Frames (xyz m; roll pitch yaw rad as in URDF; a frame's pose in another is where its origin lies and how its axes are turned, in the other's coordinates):
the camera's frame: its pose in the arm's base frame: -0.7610 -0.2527 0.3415 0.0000 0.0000 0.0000
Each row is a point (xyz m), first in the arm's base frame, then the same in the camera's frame.
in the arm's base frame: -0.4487 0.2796 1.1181
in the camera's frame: 0.3123 0.5323 0.7766
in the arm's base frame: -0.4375 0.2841 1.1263
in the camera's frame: 0.3235 0.5368 0.7848
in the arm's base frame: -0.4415 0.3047 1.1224
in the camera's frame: 0.3195 0.5574 0.7809
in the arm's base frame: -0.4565 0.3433 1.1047
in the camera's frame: 0.3045 0.5960 0.7632
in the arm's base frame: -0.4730 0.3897 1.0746
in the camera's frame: 0.2880 0.6424 0.7331
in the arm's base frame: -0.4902 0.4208 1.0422
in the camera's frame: 0.2708 0.6735 0.7007
